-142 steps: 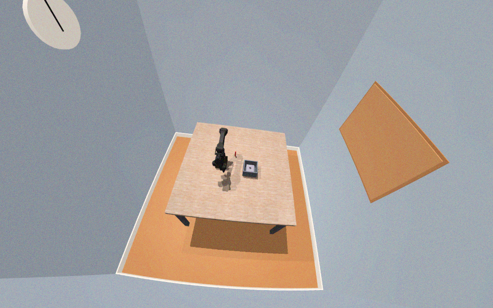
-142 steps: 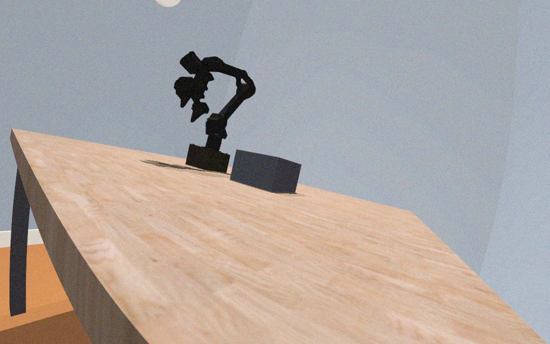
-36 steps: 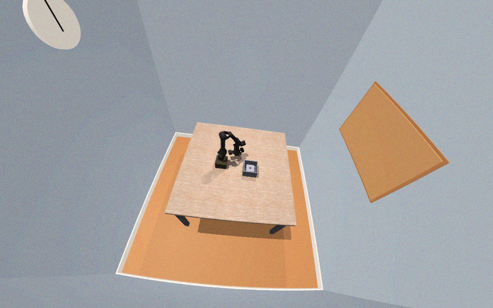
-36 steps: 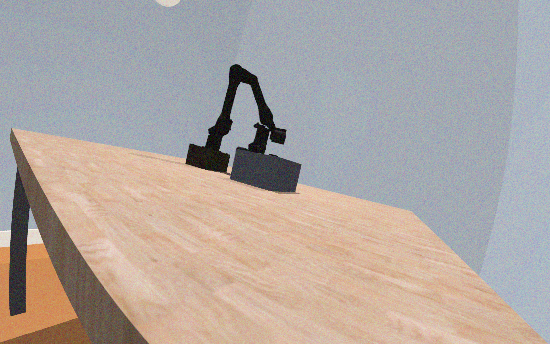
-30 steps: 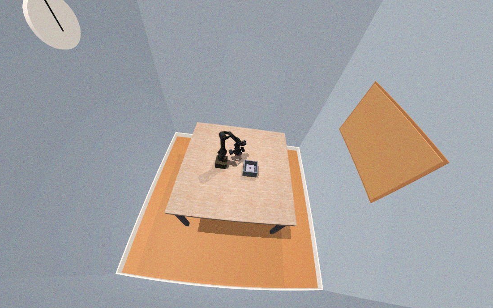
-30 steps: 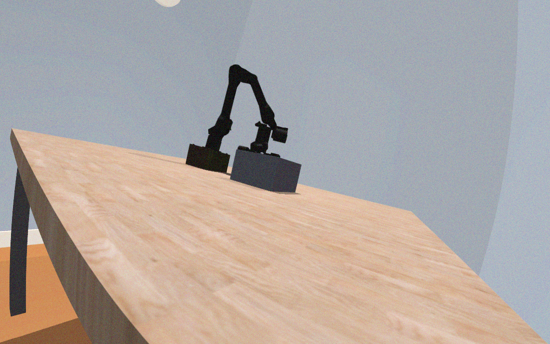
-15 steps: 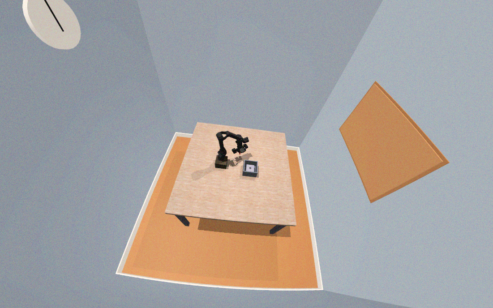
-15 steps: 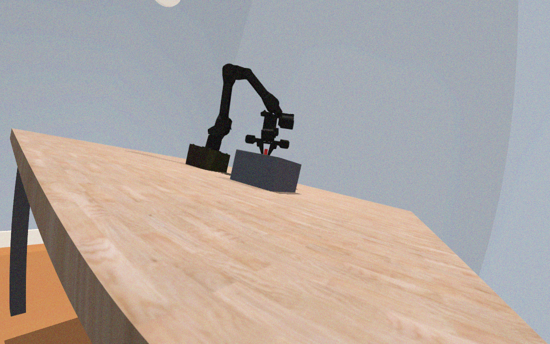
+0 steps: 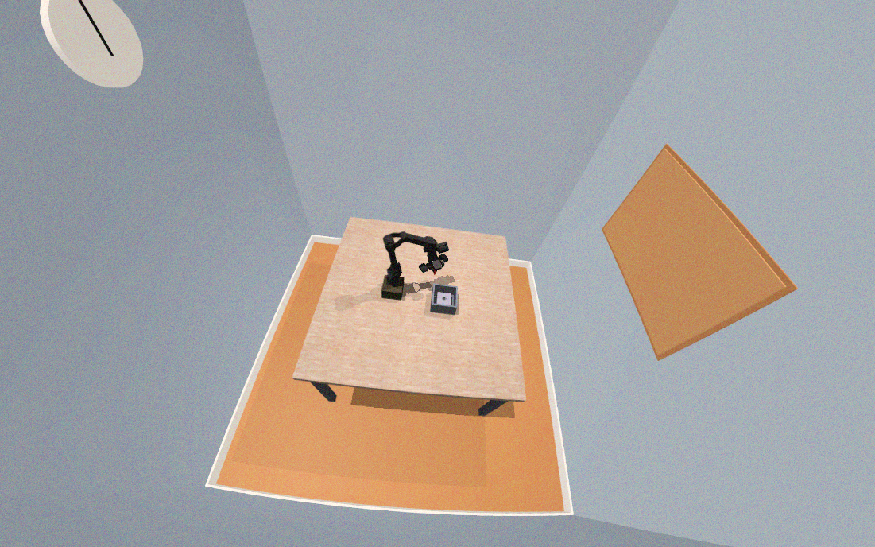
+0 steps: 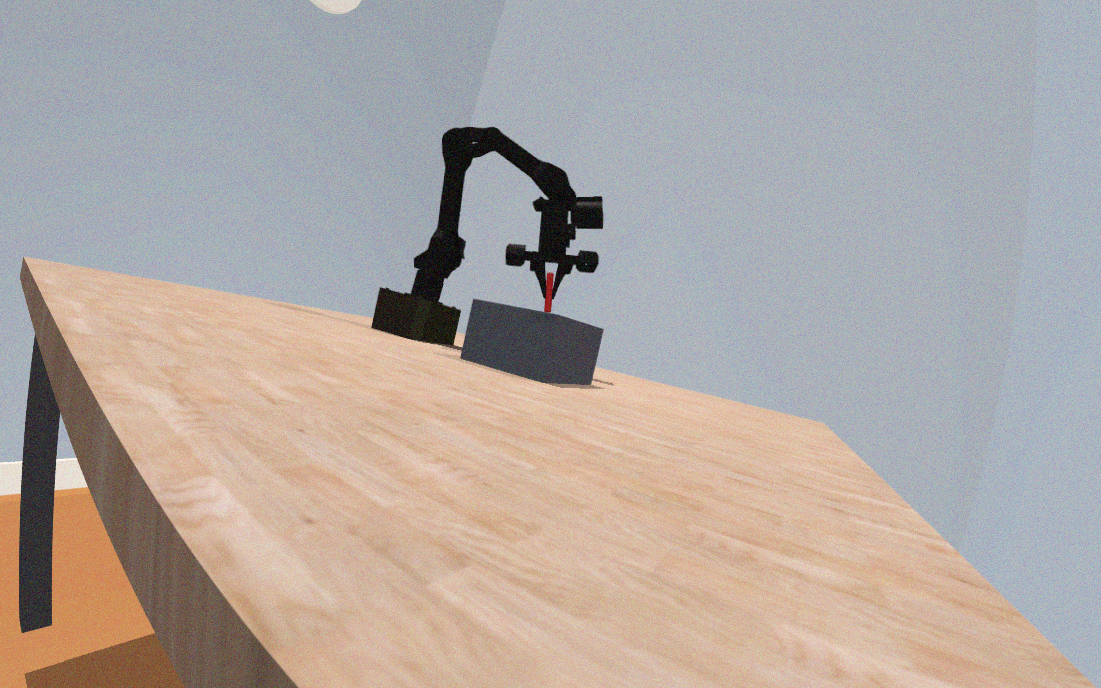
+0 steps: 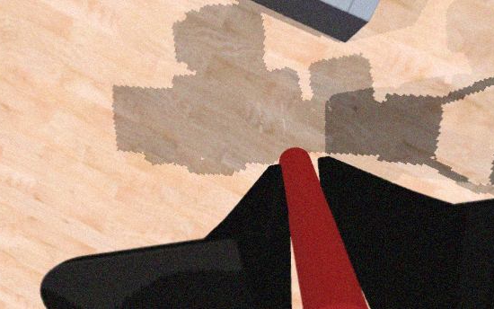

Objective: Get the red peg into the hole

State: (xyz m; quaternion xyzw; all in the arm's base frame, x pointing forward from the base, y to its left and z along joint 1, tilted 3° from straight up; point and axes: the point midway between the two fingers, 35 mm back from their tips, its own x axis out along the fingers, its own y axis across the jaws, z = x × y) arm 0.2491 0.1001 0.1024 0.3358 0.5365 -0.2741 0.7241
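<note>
My gripper tip is now 13 cm to the left of the dark grey box, 11 cm above it and 9 cm short of it. The rest, counted from my gripper tip: red peg 1 cm to the left, 1 cm behind, 1 cm above.
</note>
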